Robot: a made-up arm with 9 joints. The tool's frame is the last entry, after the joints. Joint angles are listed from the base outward. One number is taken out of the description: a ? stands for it. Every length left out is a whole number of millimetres.
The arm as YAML. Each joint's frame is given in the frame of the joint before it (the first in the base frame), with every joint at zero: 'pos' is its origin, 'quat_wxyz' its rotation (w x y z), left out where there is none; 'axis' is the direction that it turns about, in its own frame. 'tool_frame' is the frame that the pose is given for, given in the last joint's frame.
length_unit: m
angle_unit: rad
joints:
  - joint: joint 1
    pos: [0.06, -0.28, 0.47]
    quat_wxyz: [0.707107, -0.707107, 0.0, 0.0]
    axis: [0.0, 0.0, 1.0]
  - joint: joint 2
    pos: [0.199, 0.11, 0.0]
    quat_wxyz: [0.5, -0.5, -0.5, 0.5]
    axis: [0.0, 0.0, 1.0]
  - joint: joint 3
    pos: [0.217, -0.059, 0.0]
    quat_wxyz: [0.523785, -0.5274, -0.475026, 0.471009]
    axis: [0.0, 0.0, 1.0]
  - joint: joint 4
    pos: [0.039, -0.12, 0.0]
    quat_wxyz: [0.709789, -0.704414, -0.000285, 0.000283]
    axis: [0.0, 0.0, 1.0]
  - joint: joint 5
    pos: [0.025, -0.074, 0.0]
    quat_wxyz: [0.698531, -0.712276, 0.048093, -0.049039]
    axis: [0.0, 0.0, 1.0]
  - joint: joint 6
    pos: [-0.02, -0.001, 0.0]
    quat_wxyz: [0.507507, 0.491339, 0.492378, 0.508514]
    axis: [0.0, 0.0, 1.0]
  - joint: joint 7
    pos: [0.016, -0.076, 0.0]
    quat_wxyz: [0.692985, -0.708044, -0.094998, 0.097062]
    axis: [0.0, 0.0, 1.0]
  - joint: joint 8
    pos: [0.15, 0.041, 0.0]
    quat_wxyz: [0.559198, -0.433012, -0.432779, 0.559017]
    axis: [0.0, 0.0, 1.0]
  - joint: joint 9
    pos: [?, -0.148, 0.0]
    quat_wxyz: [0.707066, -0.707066, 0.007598, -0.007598]
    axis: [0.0, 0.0, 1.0]
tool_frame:
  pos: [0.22, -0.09, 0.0]
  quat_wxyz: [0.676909, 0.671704, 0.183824, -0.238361]
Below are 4 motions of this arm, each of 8 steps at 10 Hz.
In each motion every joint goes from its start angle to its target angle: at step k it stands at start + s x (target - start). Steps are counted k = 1, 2, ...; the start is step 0. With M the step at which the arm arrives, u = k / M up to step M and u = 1 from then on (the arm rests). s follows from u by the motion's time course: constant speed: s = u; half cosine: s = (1 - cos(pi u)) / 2; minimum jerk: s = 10 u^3 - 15 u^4 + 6 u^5.
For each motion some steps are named. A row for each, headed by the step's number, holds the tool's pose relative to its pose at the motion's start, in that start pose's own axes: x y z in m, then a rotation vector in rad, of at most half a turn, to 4 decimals.
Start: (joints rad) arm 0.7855 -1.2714 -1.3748 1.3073 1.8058 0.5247 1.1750 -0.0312 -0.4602
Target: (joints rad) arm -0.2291 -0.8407 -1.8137 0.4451 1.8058 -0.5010 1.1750 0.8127 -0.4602
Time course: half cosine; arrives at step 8
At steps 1, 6, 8:
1: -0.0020 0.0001 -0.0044 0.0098 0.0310 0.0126
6: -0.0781 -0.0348 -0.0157 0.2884 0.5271 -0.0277
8: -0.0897 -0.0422 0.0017 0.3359 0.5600 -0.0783

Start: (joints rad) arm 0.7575 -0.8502 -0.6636 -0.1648 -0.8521 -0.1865 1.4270 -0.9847 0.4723
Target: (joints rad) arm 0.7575 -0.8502 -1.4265 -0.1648 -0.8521 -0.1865 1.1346 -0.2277 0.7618
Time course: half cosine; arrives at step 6
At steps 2, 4, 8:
2: -0.0001 0.0891 -0.0142 0.0026 0.0263 0.2266
4: -0.0465 0.2630 -0.0048 -0.0143 -0.0169 0.6678
8: -0.0893 0.3390 0.0175 -0.0330 -0.0891 0.8733

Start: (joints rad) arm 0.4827 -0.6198 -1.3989 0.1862 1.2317 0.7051 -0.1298 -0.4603 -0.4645
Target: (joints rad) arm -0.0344 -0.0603 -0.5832 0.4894 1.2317 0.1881 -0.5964 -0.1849 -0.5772
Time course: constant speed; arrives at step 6
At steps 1, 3, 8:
1: 0.0111 0.0406 -0.0320 0.0395 0.2250 0.2148
3: -0.0039 0.1343 -0.0833 0.0541 0.6508 0.6607
8: -0.0928 0.2572 -0.1044 -0.1197 1.1909 1.3214

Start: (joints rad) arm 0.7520 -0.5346 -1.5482 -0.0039 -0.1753 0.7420 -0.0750 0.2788 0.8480
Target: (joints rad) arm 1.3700 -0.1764 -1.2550 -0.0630 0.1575 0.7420 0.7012 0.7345 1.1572
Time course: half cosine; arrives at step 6
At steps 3, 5, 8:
3: 0.0188 -0.1536 -0.0159 -0.0860 -0.1237 -0.2185
5: -0.0241 -0.2872 -0.0562 -0.3044 -0.1391 -0.4481
8: -0.0352 -0.3055 -0.0635 -0.3483 -0.1322 -0.4832

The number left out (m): -0.083
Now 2 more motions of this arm.
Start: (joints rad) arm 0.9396 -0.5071 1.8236 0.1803 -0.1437 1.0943 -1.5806 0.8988 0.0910
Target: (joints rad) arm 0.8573 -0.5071 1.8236 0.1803 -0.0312 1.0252 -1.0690 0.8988 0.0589
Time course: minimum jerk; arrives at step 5
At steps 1, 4, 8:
1: 0.0010 0.0026 0.0057 -0.0011 -0.0270 0.0112
4: -0.0117 0.0397 0.0982 0.0010 -0.4488 0.1639
8: -0.0144 0.0417 0.1045 0.0022 -0.4769 0.1726

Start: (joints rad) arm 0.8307 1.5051 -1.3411 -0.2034 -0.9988 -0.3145 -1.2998 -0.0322 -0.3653
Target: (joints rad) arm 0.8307 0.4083 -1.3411 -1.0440 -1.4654 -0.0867 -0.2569 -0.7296 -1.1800
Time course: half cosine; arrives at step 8
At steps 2, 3, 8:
2: -0.0157 0.0385 0.0332 0.0617 -0.0996 0.0467
3: -0.0407 0.0754 0.0621 0.1304 -0.1900 0.0889
8: -0.1980 0.1683 0.1251 0.3215 -0.4304 0.1537

